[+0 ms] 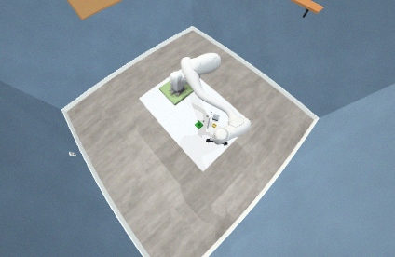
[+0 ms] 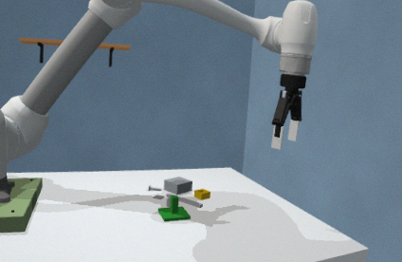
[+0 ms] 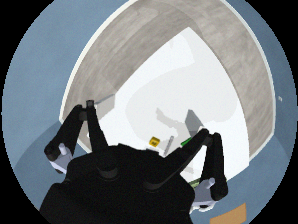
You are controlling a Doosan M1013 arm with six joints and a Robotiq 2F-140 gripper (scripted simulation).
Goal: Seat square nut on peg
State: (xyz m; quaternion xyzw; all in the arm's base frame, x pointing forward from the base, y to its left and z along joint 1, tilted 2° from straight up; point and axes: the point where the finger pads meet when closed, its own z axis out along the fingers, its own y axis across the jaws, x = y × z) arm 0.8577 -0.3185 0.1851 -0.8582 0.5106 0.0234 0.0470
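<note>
Now: hand 230 mm past the thin grey bar, 200 mm to the right of it and 230 mm above it. The rest, counted from my hand: small screw 300 mm behind, 340 mm to the left, 230 mm below; then grey block 210 mm behind, 320 mm to the left, 220 mm below.
</note>
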